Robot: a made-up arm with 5 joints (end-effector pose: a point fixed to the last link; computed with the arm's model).
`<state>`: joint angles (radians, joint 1 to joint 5).
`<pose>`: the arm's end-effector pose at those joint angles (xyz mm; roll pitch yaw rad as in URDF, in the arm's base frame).
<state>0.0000 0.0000 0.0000 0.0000 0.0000</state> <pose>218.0 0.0 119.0 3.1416 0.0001 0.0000</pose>
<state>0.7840 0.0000 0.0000 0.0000 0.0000</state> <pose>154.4 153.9 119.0 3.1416 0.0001 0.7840</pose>
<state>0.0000 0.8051 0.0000 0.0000 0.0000</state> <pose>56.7 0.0 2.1 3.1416 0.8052 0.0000</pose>
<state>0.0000 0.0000 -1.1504 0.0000 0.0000</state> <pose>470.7 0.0 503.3 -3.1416 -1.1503 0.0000</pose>
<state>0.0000 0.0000 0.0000 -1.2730 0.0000</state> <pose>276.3 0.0 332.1 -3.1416 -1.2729 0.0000</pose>
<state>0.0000 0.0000 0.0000 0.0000 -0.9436</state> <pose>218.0 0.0 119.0 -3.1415 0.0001 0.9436</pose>
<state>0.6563 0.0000 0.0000 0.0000 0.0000</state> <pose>172.7 133.0 119.0 3.1416 0.0001 0.6563</pose>
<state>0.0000 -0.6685 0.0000 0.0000 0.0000</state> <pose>252.3 0.0 282.3 3.1416 -0.6684 0.0000</pose>
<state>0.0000 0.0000 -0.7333 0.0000 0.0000</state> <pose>433.3 0.0 332.3 3.1416 -0.7332 0.0000</pose>
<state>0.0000 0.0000 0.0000 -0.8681 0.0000</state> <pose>288.7 0.0 258.4 3.1416 -0.8680 0.0000</pose>
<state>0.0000 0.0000 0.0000 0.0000 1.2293</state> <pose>218.0 0.0 119.0 3.1415 0.0000 -1.2293</pose>
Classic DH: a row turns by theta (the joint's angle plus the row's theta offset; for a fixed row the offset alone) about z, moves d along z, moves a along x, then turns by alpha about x. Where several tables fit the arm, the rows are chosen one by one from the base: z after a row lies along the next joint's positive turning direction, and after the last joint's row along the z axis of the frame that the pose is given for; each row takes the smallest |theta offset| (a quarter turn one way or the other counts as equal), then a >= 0, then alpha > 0; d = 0 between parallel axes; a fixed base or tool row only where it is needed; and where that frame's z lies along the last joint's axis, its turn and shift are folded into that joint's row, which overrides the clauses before.
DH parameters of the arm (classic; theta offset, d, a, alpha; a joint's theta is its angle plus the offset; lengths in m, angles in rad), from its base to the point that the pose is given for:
joint 1: 0 0.25 0 -1.5708
joint 2: -1.3854 0 0.2605 0
joint 3: -0.4097 0 -0.2472 0
joint 4: -1.3464 0 -0.115 1.5708
joint 5: 3.1416 0.146 0 0

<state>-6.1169 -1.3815 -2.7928 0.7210 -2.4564</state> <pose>-623.1 -104.6 525.4 -0.2011 -0.2397 0.8758</pose>
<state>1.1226 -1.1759 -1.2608 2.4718 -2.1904</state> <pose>2.7 5.6 462.1 -3.1129 -0.0204 -2.9705</pose>
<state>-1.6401 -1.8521 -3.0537 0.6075 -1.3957</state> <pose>46.1 663.6 78.3 -1.1509 0.1602 0.0018</pose>
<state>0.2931 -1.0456 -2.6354 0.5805 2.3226</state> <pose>-457.0 -137.9 749.1 -0.0301 0.0281 -0.5263</pose>
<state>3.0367 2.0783 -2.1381 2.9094 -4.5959</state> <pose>-116.9 12.3 -47.0 0.2900 -0.0335 1.5775</pose>
